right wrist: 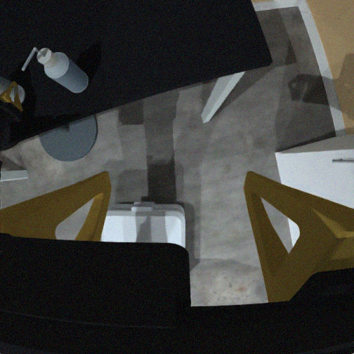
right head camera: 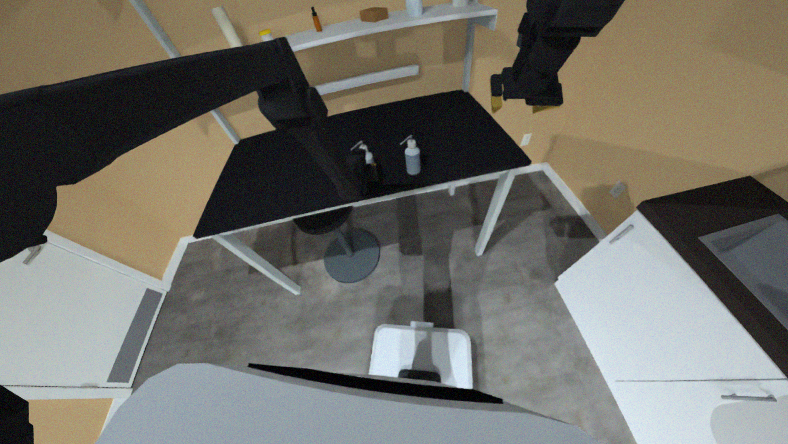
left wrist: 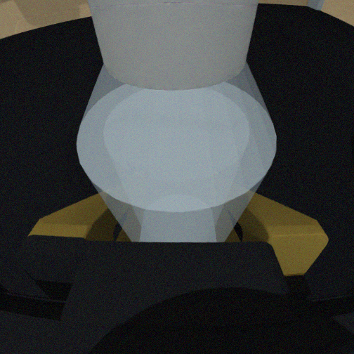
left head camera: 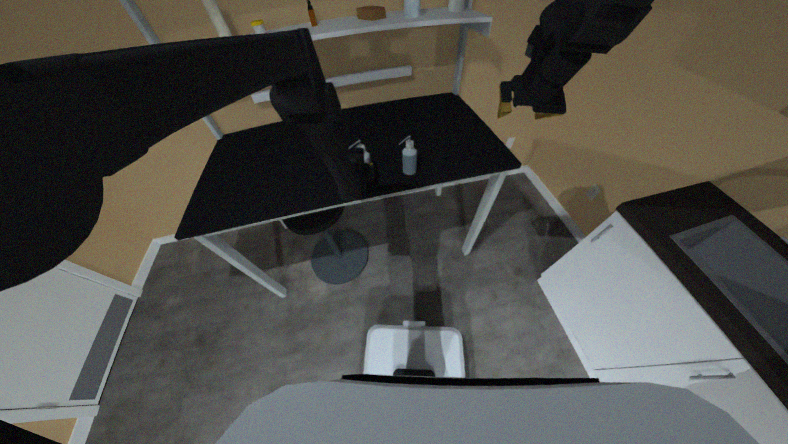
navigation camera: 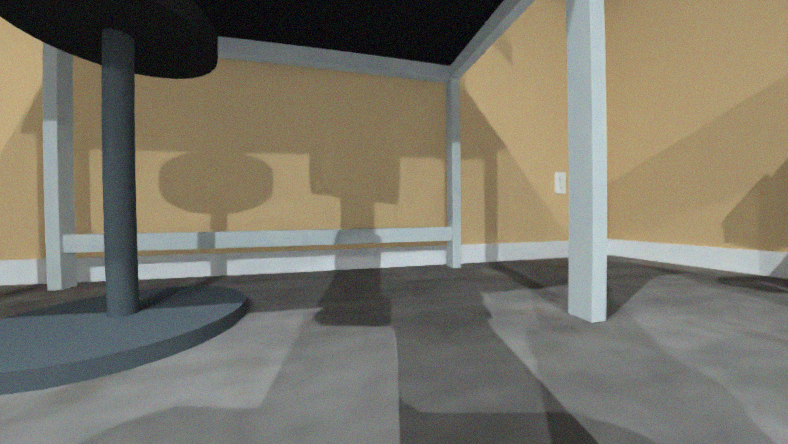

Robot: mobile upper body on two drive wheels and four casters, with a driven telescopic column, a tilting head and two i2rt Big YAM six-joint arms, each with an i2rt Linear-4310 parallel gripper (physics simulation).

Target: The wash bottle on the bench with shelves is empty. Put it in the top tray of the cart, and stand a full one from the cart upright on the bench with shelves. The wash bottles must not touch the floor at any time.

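Note:
A clear, pale wash bottle with a white top and bent spout is upright at the front middle of the black bench. My left gripper is closed around its lower body, one yellow finger on each side; its lower end is partly hidden. A second wash bottle, bluish inside, stands upright to the right of it. My right gripper is open and empty, raised right of the bench. The cart does not show.
A shelf with small containers and a brown block is above the bench's back. A round-based stool is under the front edge. A white cabinet with a dark top and sink is at right; a white unit is at left.

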